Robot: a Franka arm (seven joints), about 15 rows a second.
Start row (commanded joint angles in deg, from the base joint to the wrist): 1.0 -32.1 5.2 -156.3 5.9 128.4 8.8
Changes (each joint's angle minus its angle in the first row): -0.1 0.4 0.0 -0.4 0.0 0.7 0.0; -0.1 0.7 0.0 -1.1 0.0 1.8 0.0; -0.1 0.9 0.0 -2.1 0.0 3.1 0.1; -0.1 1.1 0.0 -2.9 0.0 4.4 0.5; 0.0 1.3 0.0 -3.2 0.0 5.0 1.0; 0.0 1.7 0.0 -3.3 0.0 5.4 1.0; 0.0 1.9 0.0 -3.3 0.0 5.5 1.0; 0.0 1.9 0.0 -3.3 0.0 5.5 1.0; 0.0 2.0 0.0 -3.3 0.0 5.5 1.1; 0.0 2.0 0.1 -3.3 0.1 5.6 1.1; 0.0 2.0 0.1 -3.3 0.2 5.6 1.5; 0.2 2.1 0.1 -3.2 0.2 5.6 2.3; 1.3 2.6 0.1 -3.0 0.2 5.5 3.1; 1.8 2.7 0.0 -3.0 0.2 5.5 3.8
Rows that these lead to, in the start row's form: 0.9 -31.7 5.2 -156.7 5.9 129.1 8.8; 0.9 -31.4 5.2 -157.4 5.9 130.2 8.8; 0.9 -31.2 5.2 -158.4 5.9 131.5 8.9; 0.9 -31.0 5.2 -159.2 5.9 132.8 9.3; 1.0 -30.8 5.2 -159.5 5.9 133.4 9.8; 1.0 -30.4 5.2 -159.6 5.9 133.8 9.8; 1.0 -30.2 5.2 -159.6 5.9 133.9 9.8; 1.0 -30.2 5.2 -159.6 5.9 133.9 9.8; 1.0 -30.1 5.2 -159.6 5.9 133.9 9.9; 1.0 -30.1 5.3 -159.6 6.0 134.0 9.9; 1.0 -30.1 5.3 -159.6 6.1 134.0 10.3; 1.2 -30.0 5.3 -159.5 6.1 134.0 11.1; 2.3 -29.5 5.3 -159.3 6.1 133.9 11.9; 2.8 -29.4 5.2 -159.3 6.1 133.9 12.6
